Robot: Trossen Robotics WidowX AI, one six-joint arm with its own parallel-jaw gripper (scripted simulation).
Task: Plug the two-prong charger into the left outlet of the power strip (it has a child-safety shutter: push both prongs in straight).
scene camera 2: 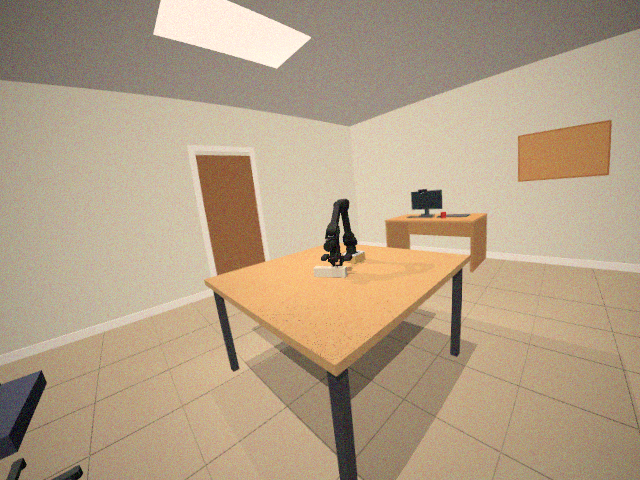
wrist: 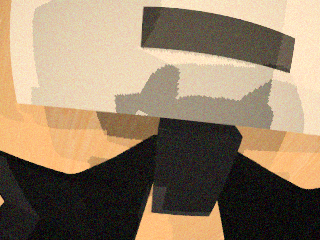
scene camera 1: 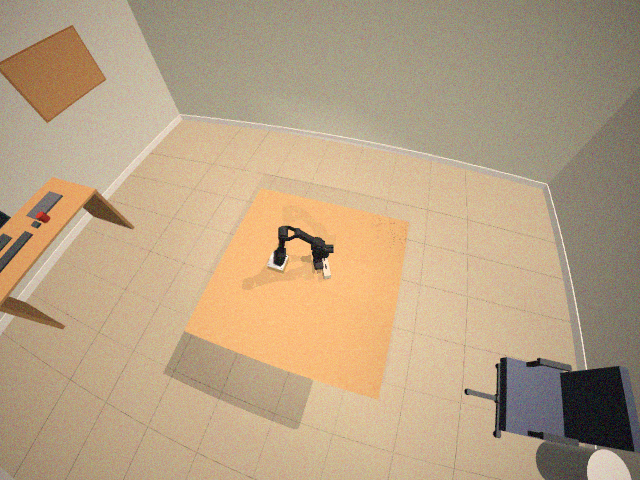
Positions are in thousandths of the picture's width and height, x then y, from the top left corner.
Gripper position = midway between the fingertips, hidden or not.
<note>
I see my gripper (wrist: 583,606) and a dark charger (wrist: 602,673).
</note>
